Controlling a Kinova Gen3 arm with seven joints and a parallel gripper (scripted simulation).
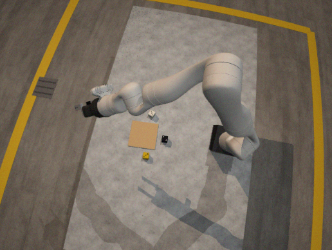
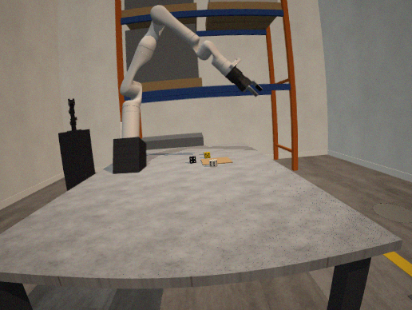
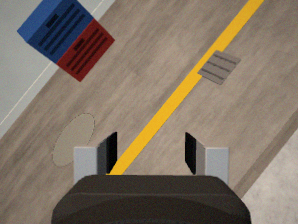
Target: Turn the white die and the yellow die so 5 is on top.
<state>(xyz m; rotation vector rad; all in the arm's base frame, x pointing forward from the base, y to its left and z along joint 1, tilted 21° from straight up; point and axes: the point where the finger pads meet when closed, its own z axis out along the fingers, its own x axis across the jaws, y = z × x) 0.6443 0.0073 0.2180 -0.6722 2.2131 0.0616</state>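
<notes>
Now: hand 24 cm past the white die, 17 cm to the left of it and 32 cm above it. Also, from my hand: tan mat 23 cm behind, 5 cm to the right, 34 cm below; then black die 34 cm behind, 5 cm to the right, 32 cm below; then yellow die 27 cm behind, 6 cm to the left, 32 cm below.
</notes>
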